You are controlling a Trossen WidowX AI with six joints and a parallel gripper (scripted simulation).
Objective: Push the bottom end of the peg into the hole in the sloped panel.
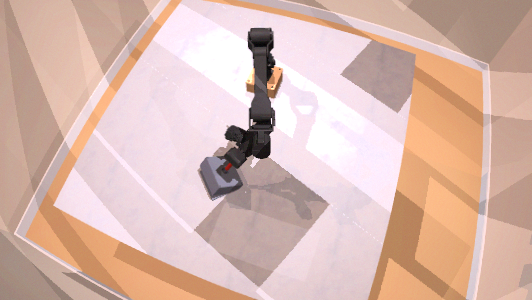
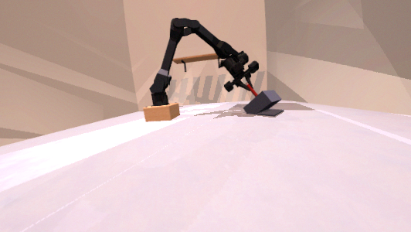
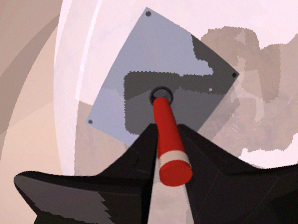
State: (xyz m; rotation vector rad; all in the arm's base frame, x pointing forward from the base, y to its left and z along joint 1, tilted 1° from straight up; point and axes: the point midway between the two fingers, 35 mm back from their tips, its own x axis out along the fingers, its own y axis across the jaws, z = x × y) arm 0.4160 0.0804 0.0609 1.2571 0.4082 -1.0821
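Now: the sloped panel 6 cm below my gripper tip, 4 cm to the right of it and 4 cm ahead of it. The rest, counted from my gripper tip: red peg 1 cm to the left, 1 cm behind, 1 cm above.
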